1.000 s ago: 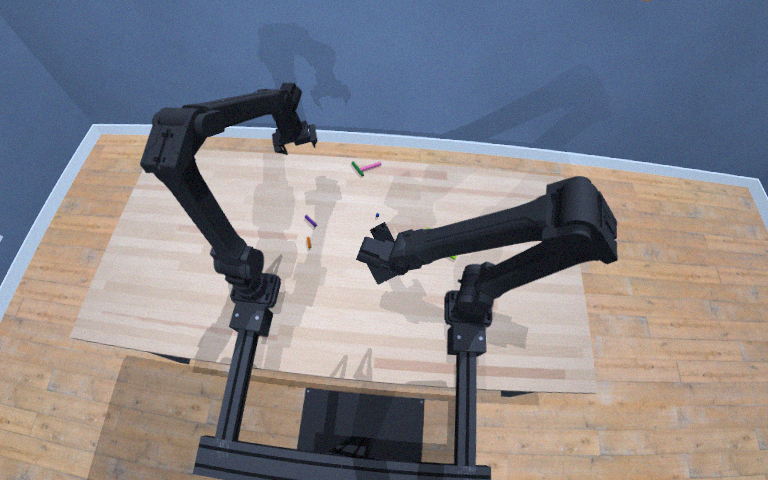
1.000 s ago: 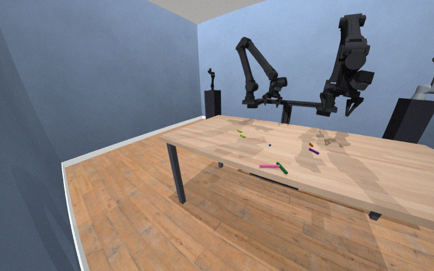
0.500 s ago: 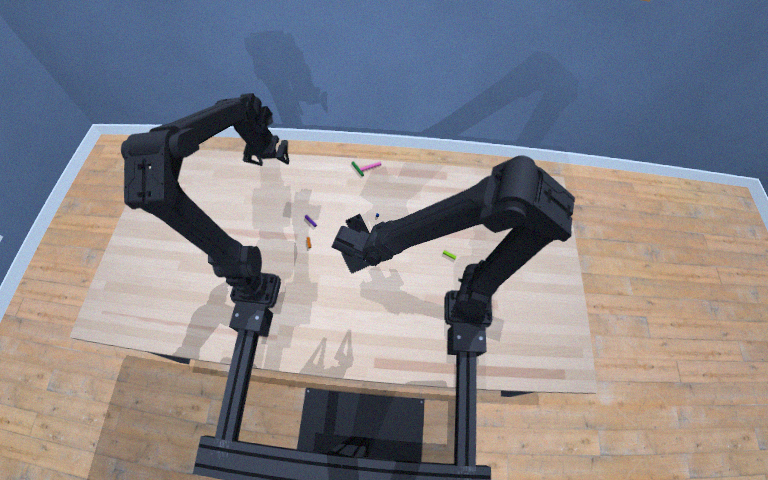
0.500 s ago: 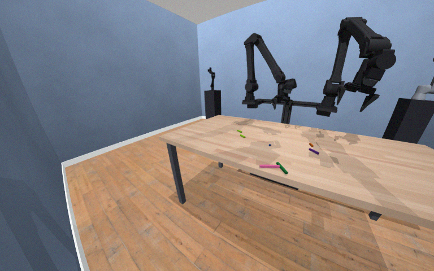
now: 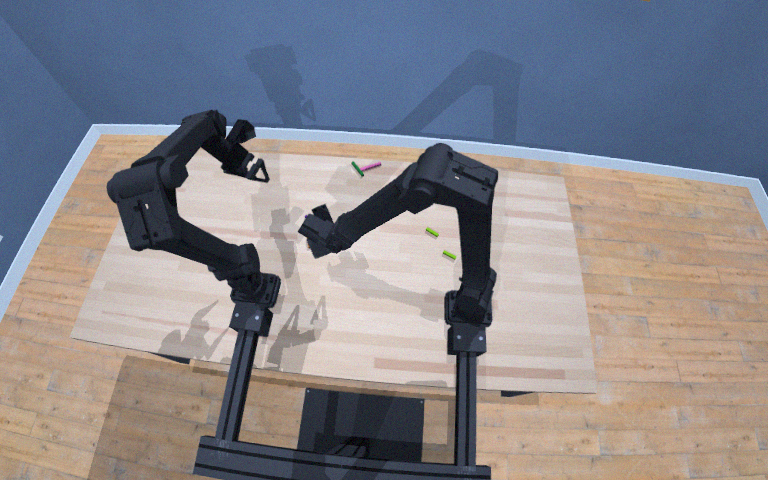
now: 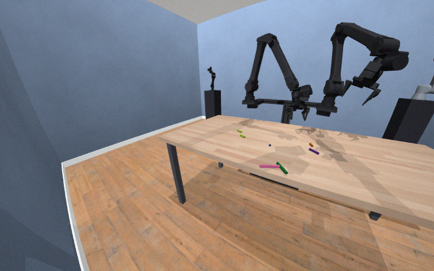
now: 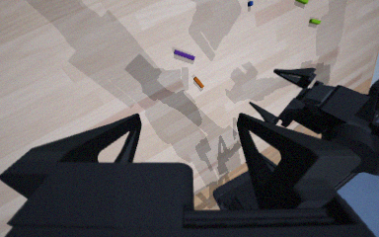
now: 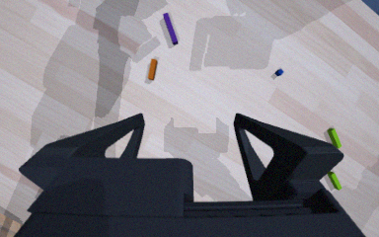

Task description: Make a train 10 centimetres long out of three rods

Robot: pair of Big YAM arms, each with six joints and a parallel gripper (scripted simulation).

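Note:
My right gripper is now 19 cm short of the blue rod, 13 cm to the left of it and 15 cm above it. From my right hand the other things lie so: green rod (40 cm ahead, 3 cm to the right, 15 cm below); orange rod (5 cm ahead, 11 cm to the left, 15 cm below); purple rod (14 cm ahead, 12 cm to the left, 15 cm below).

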